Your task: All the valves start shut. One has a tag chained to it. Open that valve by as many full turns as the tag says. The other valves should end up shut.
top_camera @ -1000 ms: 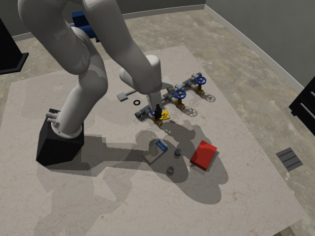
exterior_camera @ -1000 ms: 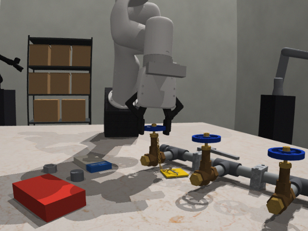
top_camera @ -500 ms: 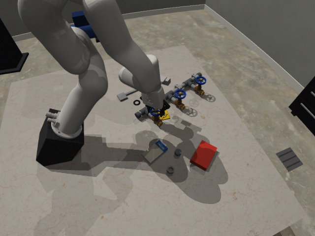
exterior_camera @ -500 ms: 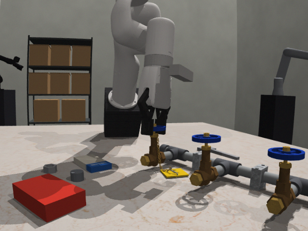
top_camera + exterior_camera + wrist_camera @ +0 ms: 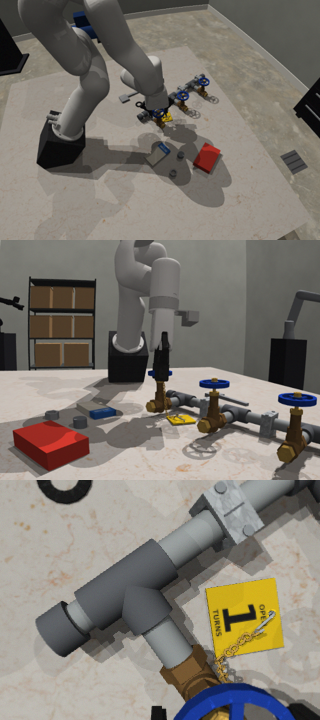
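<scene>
My gripper is now 60 mm short of the yellow tag, 50 mm to the right of it and 100 mm above it. Round my hand: grey paddle (130 mm behind, 230 mm to the left, 100 mm below); blue-labelled grey pack (30 mm behind, 160 mm to the right, 100 mm below); grey nut (20 mm ahead, 260 mm to the right, 100 mm below).
</scene>
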